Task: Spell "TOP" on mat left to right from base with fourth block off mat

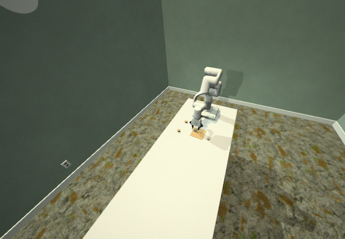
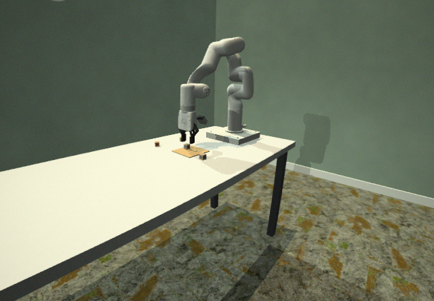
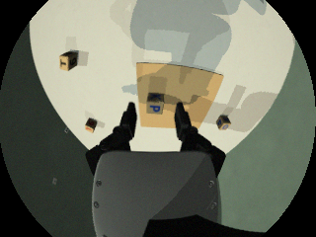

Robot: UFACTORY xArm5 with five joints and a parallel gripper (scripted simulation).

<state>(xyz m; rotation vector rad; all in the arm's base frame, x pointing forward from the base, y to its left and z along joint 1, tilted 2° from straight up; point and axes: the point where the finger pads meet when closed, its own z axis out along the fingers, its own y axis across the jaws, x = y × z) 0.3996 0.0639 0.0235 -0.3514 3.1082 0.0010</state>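
Right now the tan mat is 1 cm ahead of my hand, 4 cm to the left of it and 5 cm below it.
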